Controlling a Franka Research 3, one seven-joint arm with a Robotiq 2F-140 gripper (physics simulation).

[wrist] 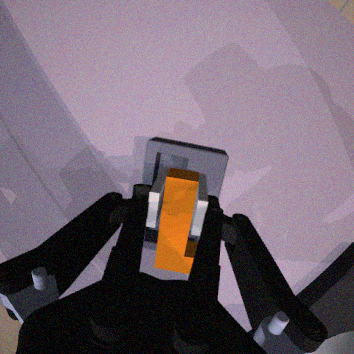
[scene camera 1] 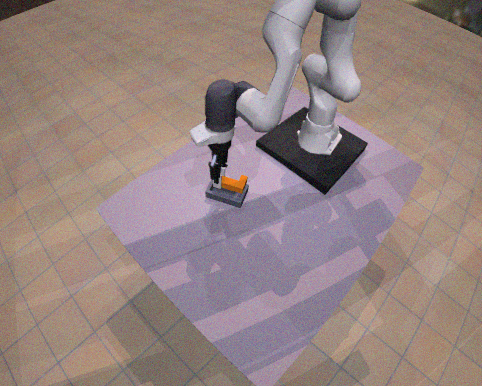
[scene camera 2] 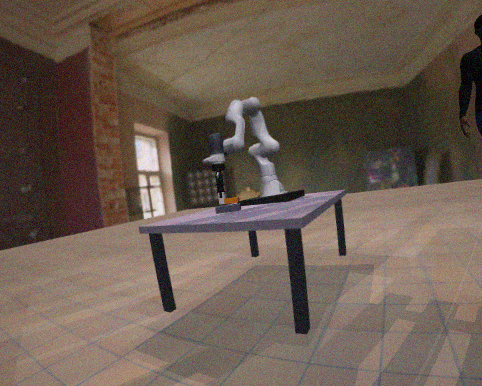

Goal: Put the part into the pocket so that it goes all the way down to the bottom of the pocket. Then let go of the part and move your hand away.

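The orange L-shaped part [scene camera 1: 233, 184] [scene camera 2: 231, 200] [wrist: 177, 215] is held level, with its short arm at the end away from the fingers in scene camera 1's view. My gripper [scene camera 1: 218, 183] [scene camera 2: 221, 201] [wrist: 181, 183] is shut on it, with a pale pad on each side. The grey block with the pocket [scene camera 1: 224, 199] [scene camera 2: 228, 208] [wrist: 212, 164] lies directly under the part. The part stands above the block's rim; whether its underside touches the block or enters the pocket is hidden. Some of the pocket [wrist: 172, 162] shows past the part's far end in the wrist view.
The block is on the purple table [scene camera 1: 165, 200] [scene camera 2: 200, 222]. The black base plate [scene camera 1: 280, 150] [scene camera 2: 292, 196] of the arm stands behind and to the right of the block in scene camera 1's view. Shadows of the arm fall across the table.
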